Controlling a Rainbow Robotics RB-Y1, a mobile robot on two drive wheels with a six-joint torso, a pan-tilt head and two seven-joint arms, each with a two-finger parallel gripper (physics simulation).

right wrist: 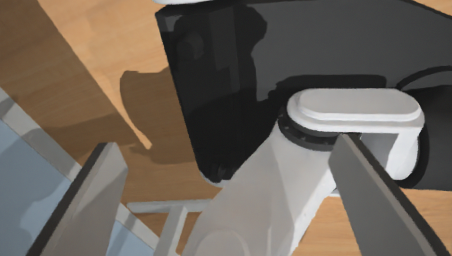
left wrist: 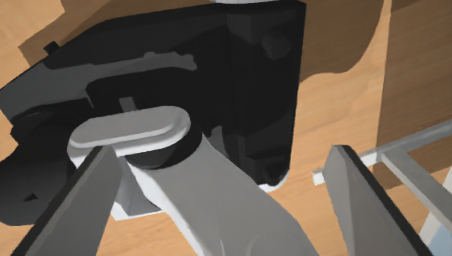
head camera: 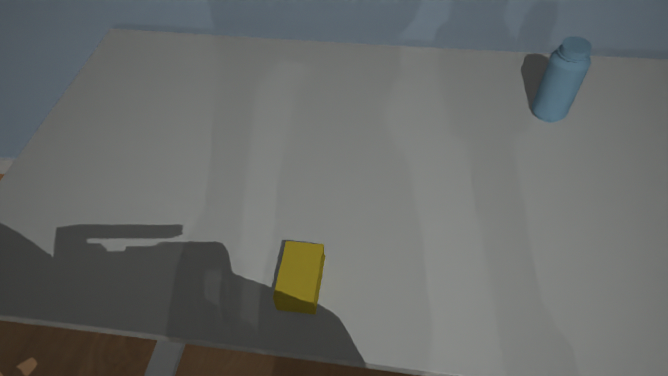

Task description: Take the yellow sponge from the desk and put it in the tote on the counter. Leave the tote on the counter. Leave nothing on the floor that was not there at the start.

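Places are measured from the robot's base along level axes (x ahead, y left, z up), in centimetres.
Pixels of known places: left gripper, fingertip midpoint: [left wrist: 222,159]; right gripper, fingertip midpoint: [right wrist: 228,152].
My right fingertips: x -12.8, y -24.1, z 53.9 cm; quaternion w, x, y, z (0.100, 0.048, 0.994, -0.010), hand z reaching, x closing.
Observation:
For each thing: its top centre in the pictures, then the offset to it from my right fingertips. Level surfaces: height alone.
- yellow sponge, middle of its top: [head camera: 299,270] dx +30.7, dy +47.5, dz +22.6 cm
- grey desk top, its level: dz +18.1 cm
- blue bottle, middle of its top: [head camera: 577,44] dx +84.5, dy +15.5, dz +34.6 cm
The yellow sponge [head camera: 301,272] lies flat on the grey desk top [head camera: 350,175], near the desk's front edge and a little left of the middle of the head view. Its near end is in shadow. My left gripper [left wrist: 222,159] is open and empty, with the robot's own base and a grey arm part behind its fingers. My right gripper [right wrist: 228,152] is open and empty, with the base and a pale arm part behind its fingers. Neither gripper shows in the head view. The tote and the counter do not show in these views.
A blue bottle [head camera: 561,82] stands upright at the back right of the desk, near the blue wall [head camera: 300,17]. A desk leg [head camera: 166,357] shows below the front edge. White foot bars of a desk frame [left wrist: 415,180] [right wrist: 172,230] lie near the base on the wooden floor.

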